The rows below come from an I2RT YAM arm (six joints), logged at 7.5 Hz.
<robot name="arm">
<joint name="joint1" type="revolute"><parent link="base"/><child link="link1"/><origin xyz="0 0 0.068"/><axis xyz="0 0 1"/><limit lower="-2.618" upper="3.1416"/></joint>
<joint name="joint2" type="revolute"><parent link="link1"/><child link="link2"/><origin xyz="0.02 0.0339 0.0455"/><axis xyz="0 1 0"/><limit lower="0" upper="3.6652"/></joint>
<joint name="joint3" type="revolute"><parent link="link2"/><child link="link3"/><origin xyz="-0.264 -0.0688 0"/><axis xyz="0 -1 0"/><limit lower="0" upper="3.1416"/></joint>
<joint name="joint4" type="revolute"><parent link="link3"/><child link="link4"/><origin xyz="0.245 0.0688 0.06"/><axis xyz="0 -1 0"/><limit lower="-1.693" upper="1.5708"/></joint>
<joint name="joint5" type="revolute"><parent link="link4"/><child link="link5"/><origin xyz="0.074 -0.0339 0.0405"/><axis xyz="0 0 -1"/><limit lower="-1.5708" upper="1.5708"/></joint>
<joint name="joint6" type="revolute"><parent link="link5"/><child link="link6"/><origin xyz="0.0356 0 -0.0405"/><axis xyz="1 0 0"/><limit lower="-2.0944" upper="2.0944"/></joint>
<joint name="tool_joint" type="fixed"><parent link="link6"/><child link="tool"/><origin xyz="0 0 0" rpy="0 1.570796 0"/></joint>
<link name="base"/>
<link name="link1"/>
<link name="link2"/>
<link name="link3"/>
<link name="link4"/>
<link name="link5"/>
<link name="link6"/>
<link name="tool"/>
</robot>
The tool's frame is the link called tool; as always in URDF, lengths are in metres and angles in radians.
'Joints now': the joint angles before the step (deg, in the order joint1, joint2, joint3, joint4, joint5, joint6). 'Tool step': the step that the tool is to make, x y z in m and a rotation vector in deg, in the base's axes. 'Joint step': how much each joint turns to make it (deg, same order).
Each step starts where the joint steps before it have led.
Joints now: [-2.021 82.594 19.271 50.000 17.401 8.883]
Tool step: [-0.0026 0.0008 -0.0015 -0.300 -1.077 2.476]
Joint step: [-0.183 0.275 -1.152 2.756 -2.538 -0.871]
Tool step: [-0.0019 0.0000 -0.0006 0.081 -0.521 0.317]
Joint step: [-0.072 -0.060 -0.605 1.057 -0.401 0.021]
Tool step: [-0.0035 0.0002 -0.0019 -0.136 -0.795 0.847]
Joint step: [-0.115 0.147 -1.179 2.197 -0.925 -0.295]
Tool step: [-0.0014 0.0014 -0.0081 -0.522 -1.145 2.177]
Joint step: [0.024 3.301 -1.487 6.140 -2.039 -0.859]
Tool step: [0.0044 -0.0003 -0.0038 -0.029 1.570 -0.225]
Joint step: [0.007 1.512 0.975 -1.020 0.245 -0.053]
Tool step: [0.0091 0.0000 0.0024 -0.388 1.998 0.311]
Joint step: [0.063 0.169 2.612 -4.318 -0.147 -0.520]
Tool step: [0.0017 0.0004 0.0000 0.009 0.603 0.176]
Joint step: [0.092 0.070 0.509 -1.035 -0.078 -0.034]
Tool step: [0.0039 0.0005 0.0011 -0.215 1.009 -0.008]
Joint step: [0.172 0.062 1.184 -2.081 0.235 -0.206]
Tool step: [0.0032 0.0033 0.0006 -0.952 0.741 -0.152]
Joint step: [0.895 0.279 0.879 -1.165 1.257 -0.695]
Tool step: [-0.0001 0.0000 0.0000 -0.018 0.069 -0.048]
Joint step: [0.007 -0.051 -0.002 -0.117 0.058 -0.005]
